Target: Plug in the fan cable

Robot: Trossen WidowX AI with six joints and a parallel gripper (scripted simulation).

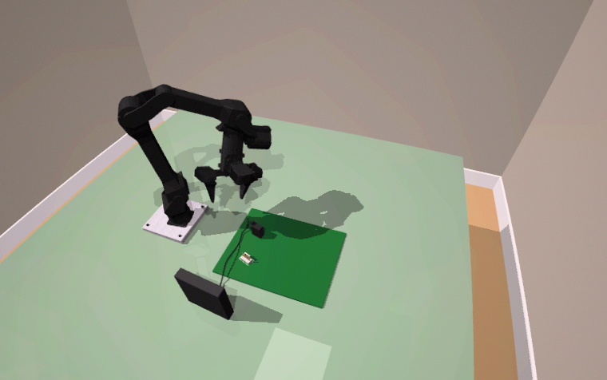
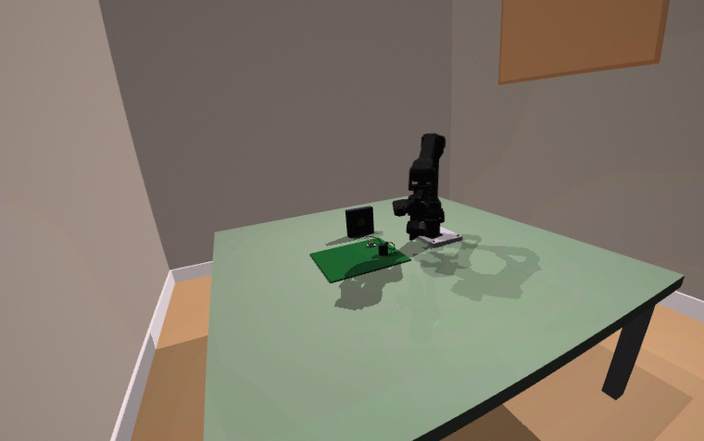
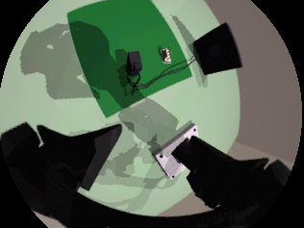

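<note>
The dark plug lies 100 mm ahead of my gripper tip, 40 mm to the right of it and 60 mm below it. From my gripper tip the other things lie so: black fan (50 mm ahead, 270 mm to the right, 20 mm below); then green board (180 mm ahead, 90 mm to the right, 100 mm below).
</note>
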